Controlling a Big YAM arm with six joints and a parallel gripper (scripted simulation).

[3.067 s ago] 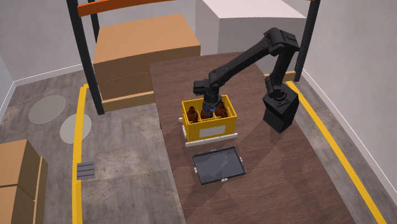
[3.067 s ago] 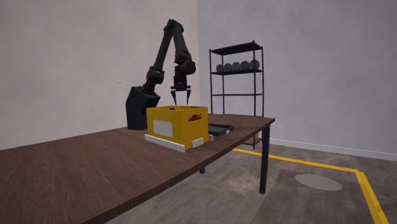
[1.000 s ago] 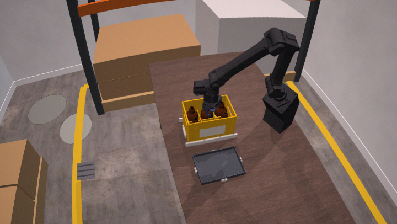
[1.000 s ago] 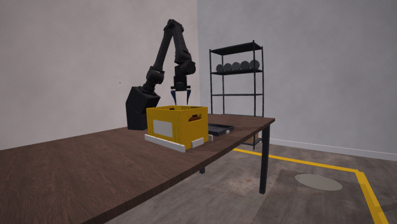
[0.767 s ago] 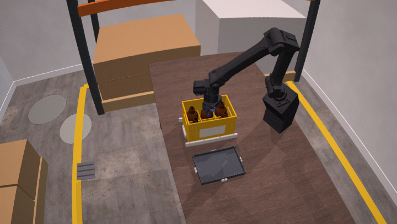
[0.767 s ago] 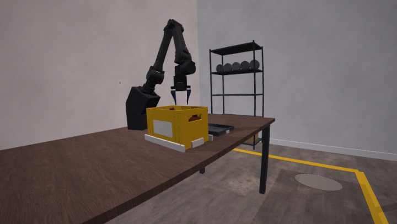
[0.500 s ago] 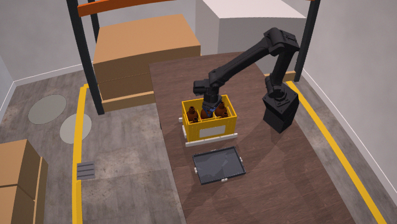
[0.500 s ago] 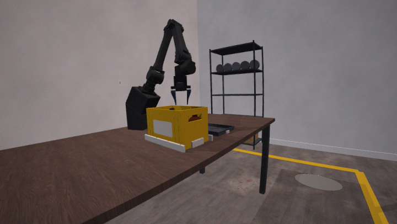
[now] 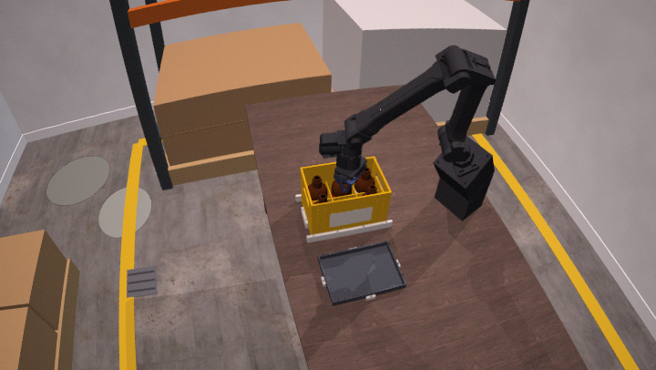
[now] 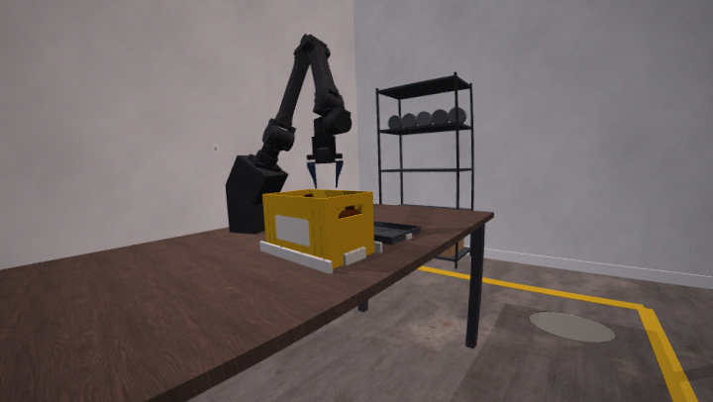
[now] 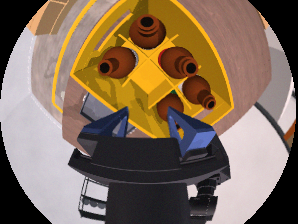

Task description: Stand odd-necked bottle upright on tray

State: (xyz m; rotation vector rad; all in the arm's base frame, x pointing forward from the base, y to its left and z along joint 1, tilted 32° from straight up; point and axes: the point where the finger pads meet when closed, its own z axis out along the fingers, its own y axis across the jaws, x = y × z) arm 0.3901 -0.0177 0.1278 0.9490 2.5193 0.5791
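Now: the yellow crate 110 mm below my hand, 40 mm to the right of it and 10 mm ahead of it. From my hand the other things lie so: glass bottle (110 mm below, 90 mm ahead, 20 mm to the left); dark tray (230 mm to the left, 180 mm below, 20 mm behind).
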